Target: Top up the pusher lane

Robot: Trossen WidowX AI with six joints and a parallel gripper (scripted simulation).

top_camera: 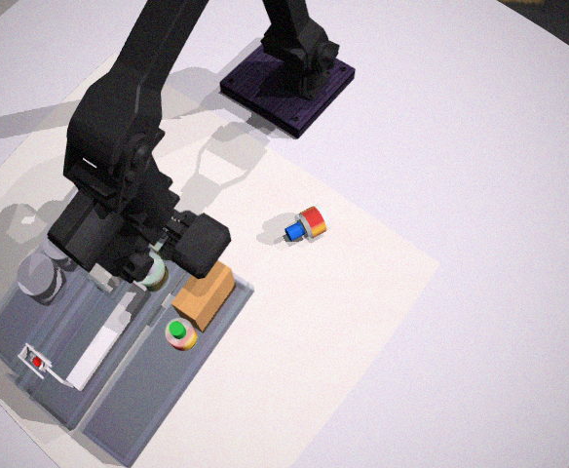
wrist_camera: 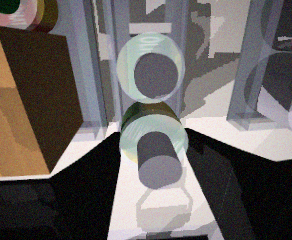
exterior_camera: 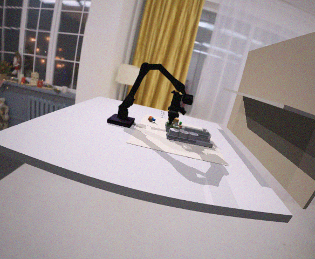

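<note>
My gripper tip is 8 cm to the right of the orange box, 3 cm short of it and 1 cm above it. From my gripper tip the other things lie so: red mark: 23 cm ahead, 5 cm to the right, 2 cm above; then grey rack: 16 cm ahead, 3 cm to the right, 3 cm below.
</note>
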